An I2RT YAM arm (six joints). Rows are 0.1 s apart.
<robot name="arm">
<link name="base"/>
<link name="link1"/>
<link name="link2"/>
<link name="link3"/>
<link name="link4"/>
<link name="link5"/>
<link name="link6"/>
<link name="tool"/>
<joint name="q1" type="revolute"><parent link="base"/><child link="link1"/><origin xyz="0 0 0.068" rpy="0 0 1.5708"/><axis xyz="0 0 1"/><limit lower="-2.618" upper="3.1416"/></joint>
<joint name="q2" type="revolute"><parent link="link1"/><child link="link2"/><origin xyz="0.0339 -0.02 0.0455" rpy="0 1.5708 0"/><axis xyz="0 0 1"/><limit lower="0" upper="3.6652"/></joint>
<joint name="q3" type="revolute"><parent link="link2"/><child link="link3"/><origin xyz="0 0.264 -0.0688" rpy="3.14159 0 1.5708"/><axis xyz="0 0 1"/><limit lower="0" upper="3.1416"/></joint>
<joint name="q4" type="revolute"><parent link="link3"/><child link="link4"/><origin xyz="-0.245 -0.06 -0.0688"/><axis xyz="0 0 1"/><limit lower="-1.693" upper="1.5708"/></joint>
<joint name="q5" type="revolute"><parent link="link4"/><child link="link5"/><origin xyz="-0.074 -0.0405 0.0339" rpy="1.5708 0 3.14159"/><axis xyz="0 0 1"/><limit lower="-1.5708" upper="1.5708"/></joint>
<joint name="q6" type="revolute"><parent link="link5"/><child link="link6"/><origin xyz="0.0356 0 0.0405" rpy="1.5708 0 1.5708"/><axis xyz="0 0 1"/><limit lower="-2.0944" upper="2.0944"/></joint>
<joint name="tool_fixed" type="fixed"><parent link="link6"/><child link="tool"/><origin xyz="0 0 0" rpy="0 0 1.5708"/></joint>
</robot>
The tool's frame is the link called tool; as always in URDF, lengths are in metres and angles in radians.
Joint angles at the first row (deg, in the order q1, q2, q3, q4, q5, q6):
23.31, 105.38, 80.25, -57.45, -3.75, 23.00
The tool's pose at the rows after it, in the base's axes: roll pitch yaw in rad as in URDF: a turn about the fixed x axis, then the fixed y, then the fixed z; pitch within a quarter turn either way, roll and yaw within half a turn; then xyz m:
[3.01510, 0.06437, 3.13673, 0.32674, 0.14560, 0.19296]
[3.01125, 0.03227, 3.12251, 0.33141, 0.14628, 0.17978]
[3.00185, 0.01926, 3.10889, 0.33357, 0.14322, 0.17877]
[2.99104, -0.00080, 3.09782, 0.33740, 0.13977, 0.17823]
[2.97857, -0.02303, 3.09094, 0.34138, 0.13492, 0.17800]
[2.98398, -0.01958, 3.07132, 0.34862, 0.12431, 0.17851]
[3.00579, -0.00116, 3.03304, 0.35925, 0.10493, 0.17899]
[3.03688, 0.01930, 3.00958, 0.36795, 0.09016, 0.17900]
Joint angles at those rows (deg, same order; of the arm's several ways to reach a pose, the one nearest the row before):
23.51, 107.96, 79.77, -55.51, -5.15, 23.83
23.22, 110.28, 79.85, -54.81, -6.04, 24.45
22.57, 110.67, 80.16, -55.16, -6.83, 24.62
21.74, 111.48, 81.16, -56.16, -7.88, 24.49
20.69, 112.27, 82.22, -57.39, -9.08, 23.90
18.79, 112.90, 83.24, -57.85, -8.75, 23.09
15.59, 113.60, 84.38, -57.93, -7.25, 22.00
13.28, 114.43, 85.60, -58.00, -5.21, 20.93

